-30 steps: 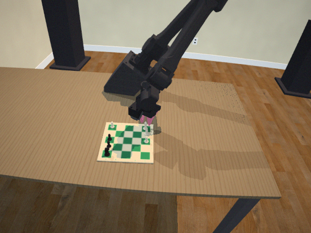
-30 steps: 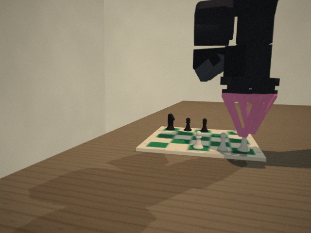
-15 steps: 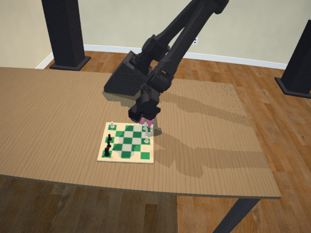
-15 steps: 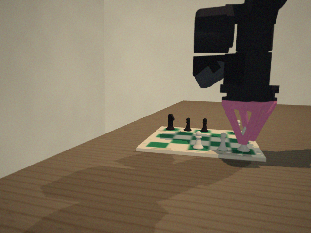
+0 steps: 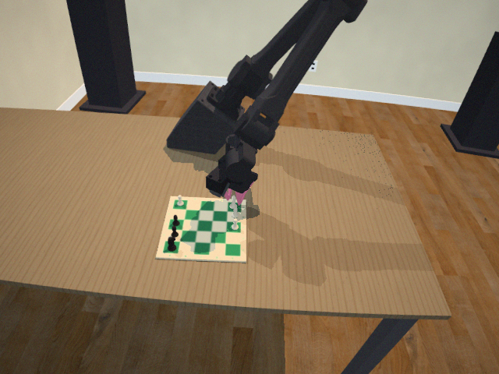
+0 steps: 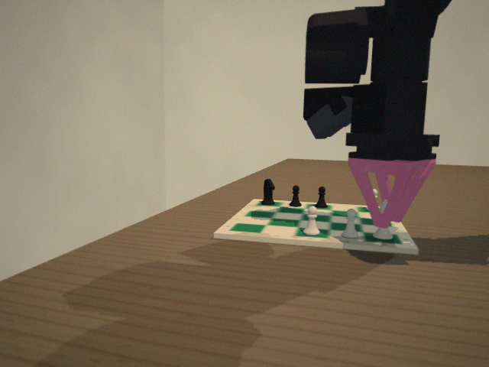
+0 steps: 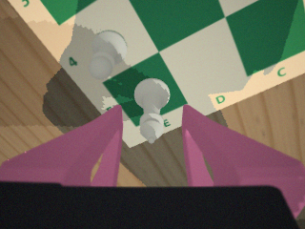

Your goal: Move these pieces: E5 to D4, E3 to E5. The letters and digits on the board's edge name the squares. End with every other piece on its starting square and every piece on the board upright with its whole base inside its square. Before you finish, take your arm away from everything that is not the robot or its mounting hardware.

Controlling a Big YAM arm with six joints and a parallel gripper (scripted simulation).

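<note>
Right now the white bishop is right at my hand. From my hand the other things lie so: black knight 180 mm ahead, 120 mm to the right, 10 mm below; then cream chessboard 90 mm ahead, 60 mm to the right, 30 mm below.
</note>
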